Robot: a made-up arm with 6 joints.
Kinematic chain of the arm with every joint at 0, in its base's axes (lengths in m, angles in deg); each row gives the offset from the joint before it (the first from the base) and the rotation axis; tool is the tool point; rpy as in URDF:
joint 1: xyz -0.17 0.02 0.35 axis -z
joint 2: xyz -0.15 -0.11 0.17 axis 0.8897 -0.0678 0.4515
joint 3: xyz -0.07 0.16 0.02 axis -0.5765 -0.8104 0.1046
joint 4: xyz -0.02 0 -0.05 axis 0.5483 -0.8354 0.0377
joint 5: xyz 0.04 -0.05 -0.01 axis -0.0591 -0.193 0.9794
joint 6: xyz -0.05 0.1 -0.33 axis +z
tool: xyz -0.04 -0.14 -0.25 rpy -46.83 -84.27 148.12
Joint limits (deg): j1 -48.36..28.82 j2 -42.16..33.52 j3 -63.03..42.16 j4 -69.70..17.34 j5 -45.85..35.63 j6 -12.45..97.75
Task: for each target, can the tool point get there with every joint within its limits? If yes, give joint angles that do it. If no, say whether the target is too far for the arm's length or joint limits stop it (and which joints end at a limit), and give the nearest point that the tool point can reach.
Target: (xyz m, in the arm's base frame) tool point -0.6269 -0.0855 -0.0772
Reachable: yes | joints -29.67 -7.58 -29.20 -4.91 -24.83 78.31
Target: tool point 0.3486 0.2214 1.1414
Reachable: no: joint limits stop it (at a limit: joint 2, joint 3, joint 4, joint 5) | nearest point 0.1813 0.1564 0.3657 | short by 0.796 m
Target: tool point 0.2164 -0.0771 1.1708
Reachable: no: joint limits stop it (at a limit: joint 1, joint 2, joint 3, joint 4, joint 5) | nearest point 0.1857 0.0882 0.3632 | short by 0.825 m
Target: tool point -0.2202 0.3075 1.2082
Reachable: no: joint limits stop it (at a limit: joint 1, joint 3, joint 4, joint 5, joint 6) | nearest point -0.7124 0.5200 0.7445 | short by 0.709 m
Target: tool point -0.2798 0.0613 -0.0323
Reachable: yes | joints -37.23 18.44 15.11 7.98 -9.70 20.70
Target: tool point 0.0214 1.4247 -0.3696
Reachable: no: too far | nearest point -0.2352 0.6420 0.1092 | short by 0.953 m
